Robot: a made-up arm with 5 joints. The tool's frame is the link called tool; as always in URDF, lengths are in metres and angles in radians. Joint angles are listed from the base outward. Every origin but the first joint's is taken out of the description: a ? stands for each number. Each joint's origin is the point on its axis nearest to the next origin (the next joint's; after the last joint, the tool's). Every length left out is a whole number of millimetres.
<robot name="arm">
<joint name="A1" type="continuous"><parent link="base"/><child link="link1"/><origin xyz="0.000 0.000 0.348" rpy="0.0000 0.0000 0.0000"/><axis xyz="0 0 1"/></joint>
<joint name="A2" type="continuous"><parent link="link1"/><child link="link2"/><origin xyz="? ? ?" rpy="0.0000 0.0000 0.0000"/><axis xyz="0 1 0"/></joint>
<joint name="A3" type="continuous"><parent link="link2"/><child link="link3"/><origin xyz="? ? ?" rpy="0.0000 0.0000 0.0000"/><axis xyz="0 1 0"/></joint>
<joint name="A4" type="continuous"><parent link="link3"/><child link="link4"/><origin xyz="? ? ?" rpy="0.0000 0.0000 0.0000"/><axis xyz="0 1 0"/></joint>
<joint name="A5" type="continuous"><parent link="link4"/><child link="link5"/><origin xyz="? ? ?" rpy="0.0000 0.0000 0.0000"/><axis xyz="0 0 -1"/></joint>
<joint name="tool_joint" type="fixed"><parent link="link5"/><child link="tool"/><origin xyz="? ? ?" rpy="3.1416 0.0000 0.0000"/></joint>
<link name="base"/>
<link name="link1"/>
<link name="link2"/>
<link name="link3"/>
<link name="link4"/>
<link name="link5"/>
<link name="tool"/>
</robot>
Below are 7 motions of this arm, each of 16 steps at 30 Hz.
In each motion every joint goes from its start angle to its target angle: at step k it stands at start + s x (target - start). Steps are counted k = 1, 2, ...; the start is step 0. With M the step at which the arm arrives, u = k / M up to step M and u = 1 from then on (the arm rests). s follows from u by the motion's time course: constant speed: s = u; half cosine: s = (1 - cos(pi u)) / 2; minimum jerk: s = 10 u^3 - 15 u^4 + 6 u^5.
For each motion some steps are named. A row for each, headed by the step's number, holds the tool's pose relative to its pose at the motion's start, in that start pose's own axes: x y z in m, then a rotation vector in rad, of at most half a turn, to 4 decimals.
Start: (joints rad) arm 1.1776 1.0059 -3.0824 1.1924 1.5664
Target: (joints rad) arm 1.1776 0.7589 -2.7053 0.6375 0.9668
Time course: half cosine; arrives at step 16
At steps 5, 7, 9, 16:
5: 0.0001 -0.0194 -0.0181 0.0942 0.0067 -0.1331
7: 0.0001 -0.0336 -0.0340 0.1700 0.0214 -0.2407
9: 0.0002 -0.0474 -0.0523 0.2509 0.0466 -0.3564
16: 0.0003 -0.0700 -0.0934 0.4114 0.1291 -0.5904

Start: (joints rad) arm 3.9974 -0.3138 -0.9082 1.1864 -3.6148
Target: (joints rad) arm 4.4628 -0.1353 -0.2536 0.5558 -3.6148
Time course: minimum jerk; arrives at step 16
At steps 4, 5, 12, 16:
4: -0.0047 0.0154 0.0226 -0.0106 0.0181 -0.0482
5: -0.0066 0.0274 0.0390 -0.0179 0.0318 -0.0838
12: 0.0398 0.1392 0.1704 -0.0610 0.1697 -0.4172
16: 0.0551 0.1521 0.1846 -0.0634 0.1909 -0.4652

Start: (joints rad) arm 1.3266 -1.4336 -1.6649 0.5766 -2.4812
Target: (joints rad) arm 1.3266 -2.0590 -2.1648 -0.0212 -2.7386
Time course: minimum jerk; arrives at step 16
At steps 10, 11, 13, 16:
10: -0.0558 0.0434 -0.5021 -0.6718 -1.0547 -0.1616
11: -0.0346 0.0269 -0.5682 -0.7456 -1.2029 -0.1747
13: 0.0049 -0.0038 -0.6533 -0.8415 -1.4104 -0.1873
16: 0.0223 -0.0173 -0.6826 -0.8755 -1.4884 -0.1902

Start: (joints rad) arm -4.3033 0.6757 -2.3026 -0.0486 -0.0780
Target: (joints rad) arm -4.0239 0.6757 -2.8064 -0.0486 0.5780
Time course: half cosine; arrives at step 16
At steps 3, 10, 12, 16:
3: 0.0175 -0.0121 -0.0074 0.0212 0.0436 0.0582
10: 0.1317 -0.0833 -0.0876 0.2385 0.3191 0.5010
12: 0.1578 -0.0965 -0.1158 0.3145 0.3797 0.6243
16: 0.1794 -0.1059 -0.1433 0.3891 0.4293 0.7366

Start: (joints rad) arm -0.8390 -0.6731 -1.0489 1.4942 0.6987
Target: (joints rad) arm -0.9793 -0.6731 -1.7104 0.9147 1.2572
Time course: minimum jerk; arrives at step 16
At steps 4, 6, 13, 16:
4: 0.0142 -0.0071 -0.0329 0.0823 0.0987 0.0717
6: 0.0321 -0.0137 -0.0916 0.2287 0.2547 0.1880
13: 0.0135 0.0188 -0.3392 0.9234 0.7681 0.5636
16: 0.0062 0.0242 -0.3559 0.9806 0.7983 0.5824

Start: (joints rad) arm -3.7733 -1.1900 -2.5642 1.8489 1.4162
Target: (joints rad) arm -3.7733 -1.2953 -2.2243 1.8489 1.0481
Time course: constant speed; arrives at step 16
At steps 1, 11, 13, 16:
1: -0.0003 0.0016 0.0035 -0.0145 -0.0024 -0.0230
11: -0.0035 0.0223 0.0380 -0.1554 -0.0449 -0.2525
13: -0.0043 0.0274 0.0448 -0.1825 -0.0573 -0.2982
16: -0.0055 0.0356 0.0549 -0.2225 -0.0784 -0.3664

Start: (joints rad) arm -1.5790 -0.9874 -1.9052 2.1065 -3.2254
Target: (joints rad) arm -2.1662 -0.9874 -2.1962 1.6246 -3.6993
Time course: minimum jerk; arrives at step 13
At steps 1, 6, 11, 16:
1: -0.0003 0.0000 -0.0006 0.0019 -0.0030 -0.0002
6: -0.0219 0.0054 -0.0669 0.2626 -0.2854 -0.0538
11: -0.0336 0.0512 -0.1534 0.7343 -0.5285 -0.1963
16: -0.0339 0.0550 -0.1575 0.7624 -0.5367 -0.2058

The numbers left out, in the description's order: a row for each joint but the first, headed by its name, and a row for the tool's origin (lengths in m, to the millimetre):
A2: 0.000 0.000 0.000
A3: 0.050 0.000 0.265
A4: 0.054 0.000 -0.237
A5: 0.119 0.000 -0.152
tool: 0.000 0.000 0.000

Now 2 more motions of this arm.
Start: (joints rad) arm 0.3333 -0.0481 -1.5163 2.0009 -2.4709
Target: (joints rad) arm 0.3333 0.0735 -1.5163 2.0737 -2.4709
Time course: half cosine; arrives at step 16
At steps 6, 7, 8, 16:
6: -0.0046 0.0036 0.0114 0.0373 0.0470 0.0000
7: -0.0058 0.0046 0.0149 0.0486 0.0613 0.0000
8: -0.0072 0.0057 0.0185 0.0604 0.0761 0.0000
16: -0.0131 0.0104 0.0369 0.1208 0.1523 0.0000

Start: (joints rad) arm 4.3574 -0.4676 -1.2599 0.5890 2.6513
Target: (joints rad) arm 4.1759 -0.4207 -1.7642 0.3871 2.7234
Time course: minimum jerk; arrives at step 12
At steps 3, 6, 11, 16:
3: -0.0135 -0.0143 -0.0161 0.0472 -0.0522 0.0147
6: -0.0577 -0.0610 -0.0874 0.2282 -0.2534 0.0598
11: -0.0959 -0.0964 -0.1923 0.4516 -0.5077 0.0881
16: -0.0962 -0.0966 -0.1934 0.4538 -0.5103 0.0882

